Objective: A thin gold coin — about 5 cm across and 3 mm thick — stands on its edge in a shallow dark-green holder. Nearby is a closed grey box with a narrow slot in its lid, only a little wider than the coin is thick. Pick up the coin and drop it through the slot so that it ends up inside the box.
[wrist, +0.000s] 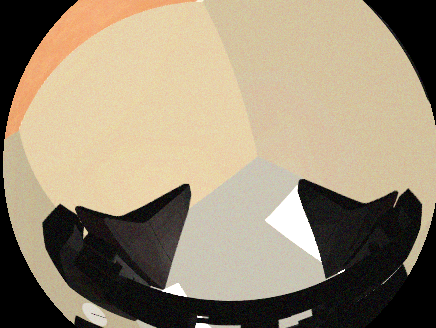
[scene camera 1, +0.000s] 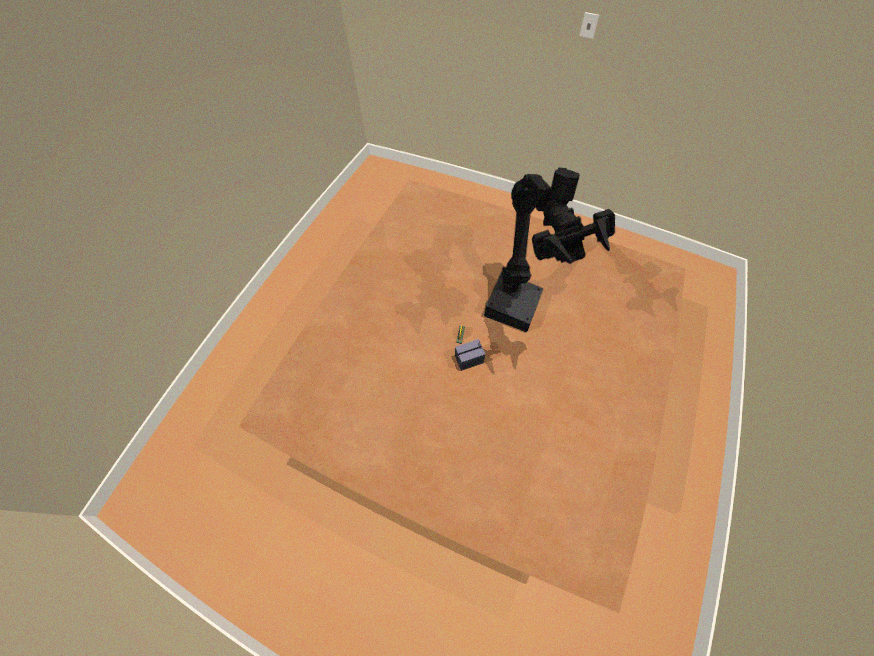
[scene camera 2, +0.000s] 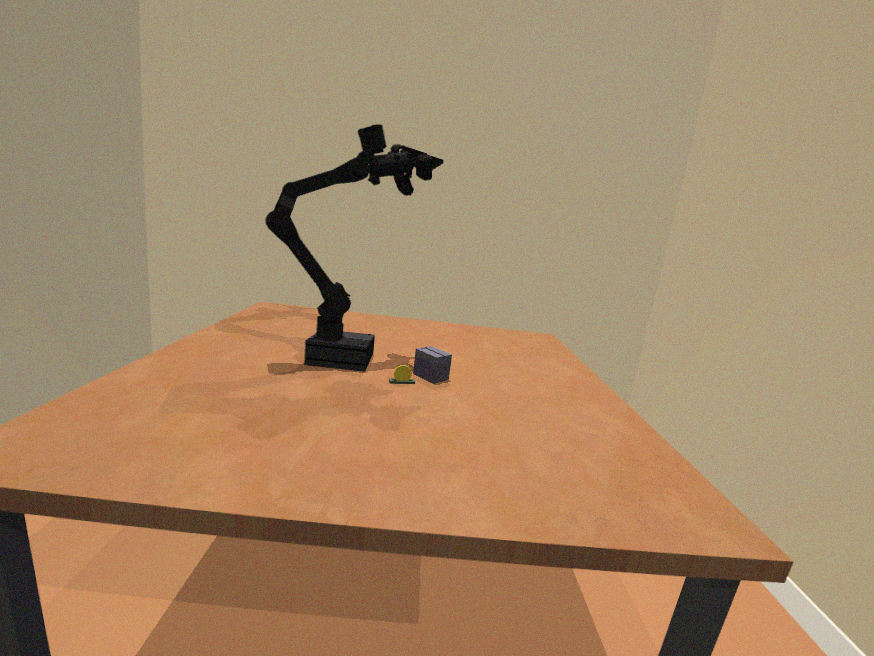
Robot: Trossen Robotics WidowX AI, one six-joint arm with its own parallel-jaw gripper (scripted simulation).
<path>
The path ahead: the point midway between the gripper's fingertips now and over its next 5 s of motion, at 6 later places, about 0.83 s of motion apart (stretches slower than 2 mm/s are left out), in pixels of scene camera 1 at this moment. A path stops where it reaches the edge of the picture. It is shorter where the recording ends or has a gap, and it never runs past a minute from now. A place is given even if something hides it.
The gripper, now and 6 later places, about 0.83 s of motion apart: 590, 255; 480, 341; 462, 320; 460, 329; 460, 333; 460, 333; 461, 324
</path>
